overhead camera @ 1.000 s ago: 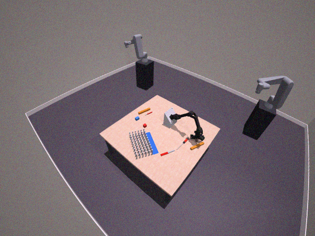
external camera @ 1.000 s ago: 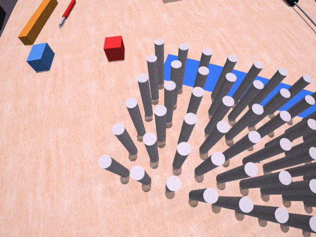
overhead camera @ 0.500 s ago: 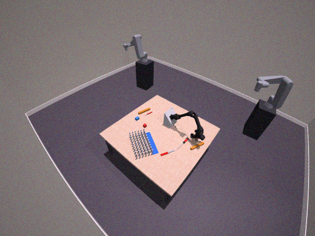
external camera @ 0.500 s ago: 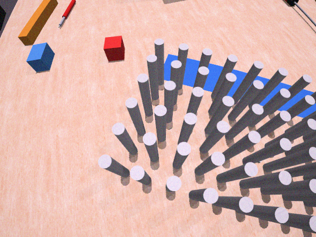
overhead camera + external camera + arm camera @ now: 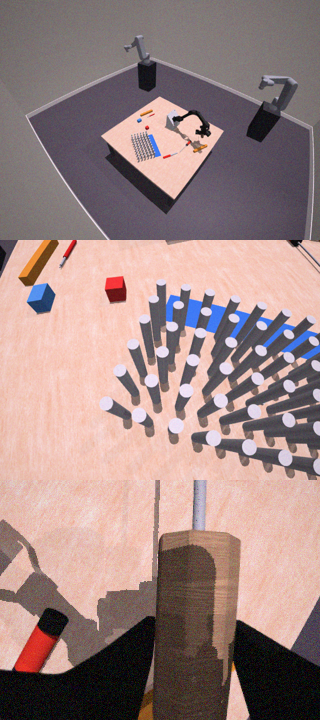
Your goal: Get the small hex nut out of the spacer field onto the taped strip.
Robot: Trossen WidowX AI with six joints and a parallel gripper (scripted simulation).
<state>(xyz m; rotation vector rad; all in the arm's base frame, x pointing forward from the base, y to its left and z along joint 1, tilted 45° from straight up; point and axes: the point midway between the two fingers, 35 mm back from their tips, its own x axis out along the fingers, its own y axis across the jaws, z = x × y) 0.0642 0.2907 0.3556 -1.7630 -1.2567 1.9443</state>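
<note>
My gripper tip is 10 cm past the long tool and 4 cm to the left of it. Round my gripper tip: hex nut (55 cm ahead, 57 cm to the right, 16 cm below); then blue taped strip (40 cm ahead, 50 cm to the right, 16 cm below); then red cube (21 cm ahead, 75 cm to the right, 14 cm below).
</note>
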